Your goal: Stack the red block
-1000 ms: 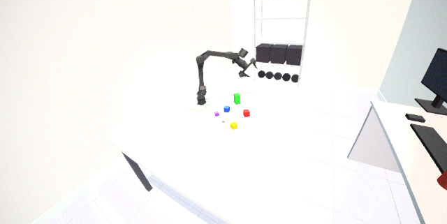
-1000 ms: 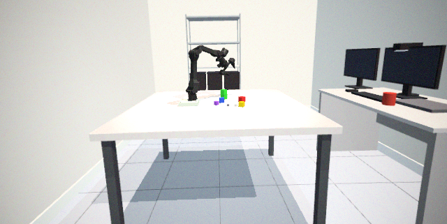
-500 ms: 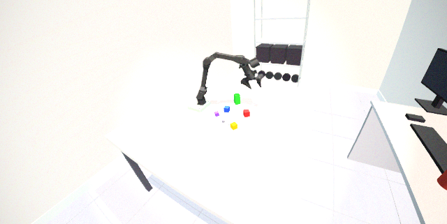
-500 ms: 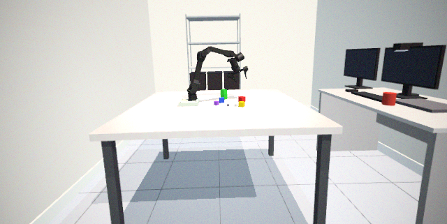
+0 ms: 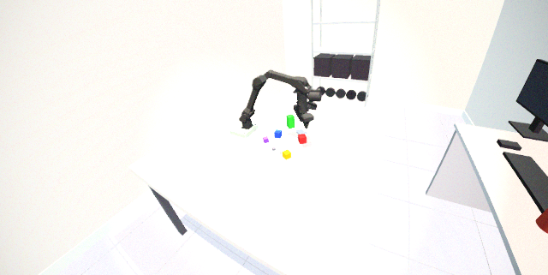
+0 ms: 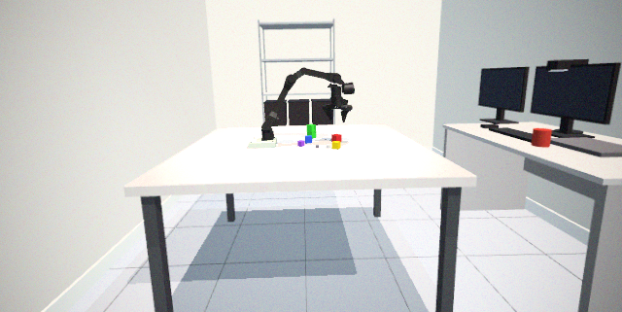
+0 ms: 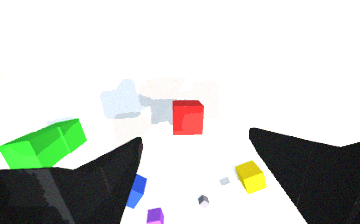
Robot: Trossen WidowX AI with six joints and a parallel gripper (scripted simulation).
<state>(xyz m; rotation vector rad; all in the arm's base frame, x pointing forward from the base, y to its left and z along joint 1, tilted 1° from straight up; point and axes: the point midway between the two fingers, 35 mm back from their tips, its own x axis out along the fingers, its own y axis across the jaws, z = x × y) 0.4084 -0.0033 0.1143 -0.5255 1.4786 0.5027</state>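
My gripper tip is 10 mm past the red block, 10 mm to the left of it and 90 mm above it. The rest, counted from my gripper tip: purple cube (220 mm behind, 80 mm to the right, 100 mm below); yellow cube (40 mm behind, 170 mm to the right, 100 mm below); blue cube (170 mm behind, 100 mm below).
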